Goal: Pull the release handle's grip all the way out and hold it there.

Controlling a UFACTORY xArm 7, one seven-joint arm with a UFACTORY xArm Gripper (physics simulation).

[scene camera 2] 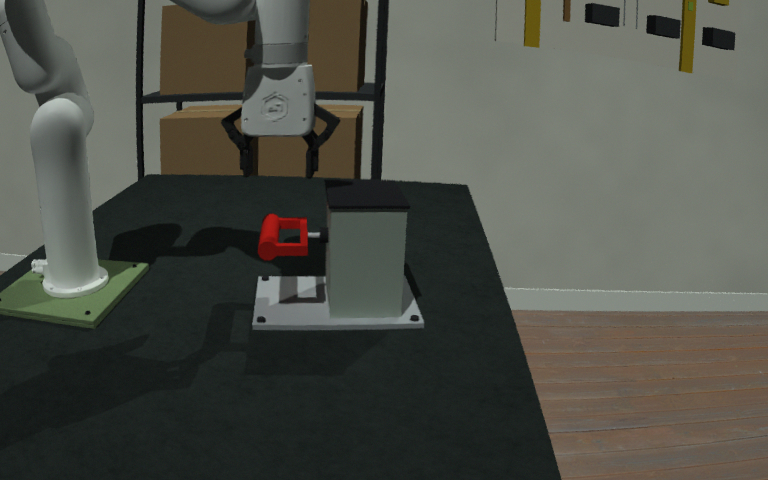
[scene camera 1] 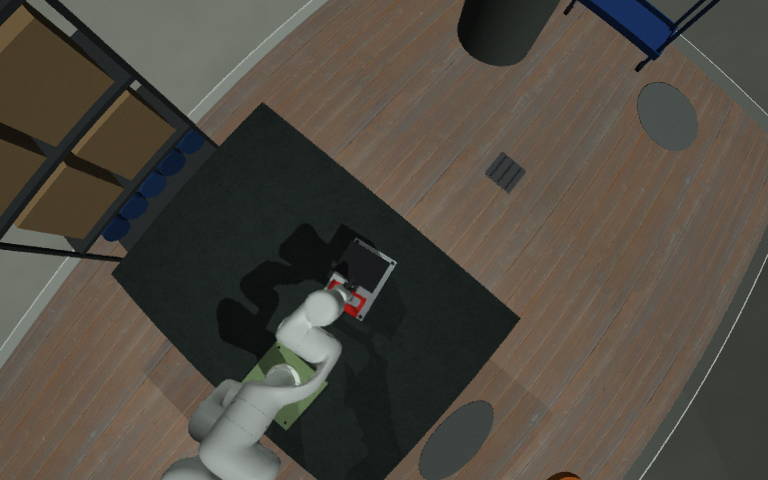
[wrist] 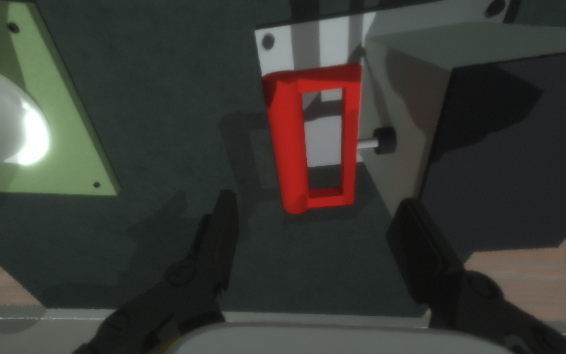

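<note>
The red release handle (scene camera 1: 355,307) (scene camera 2: 269,237) (wrist: 287,145) is a rectangular frame with a thick round grip on the side away from the pale housing (scene camera 2: 367,260). A short stretch of metal rod (scene camera 2: 313,234) (wrist: 368,143) shows between the frame and a black collar on the housing. The housing has a black top and stands on a white base plate (scene camera 2: 362,324) (wrist: 340,40). My gripper (scene camera 2: 278,171) (wrist: 315,213) is open and empty, pointing down, above the handle and apart from it. In scene camera 1, the arm's wrist hides part of the handle and most of the gripper.
The arm's green mounting plate (scene camera 1: 305,390) (scene camera 2: 116,288) (wrist: 65,165) lies on the dark table (scene camera 1: 453,316) (scene camera 2: 396,418). The housing's black top (scene camera 1: 368,268) (scene camera 2: 367,195) (wrist: 505,150) rises beside the handle. A shelf rack (scene camera 2: 380,135) with cardboard boxes stands behind the table.
</note>
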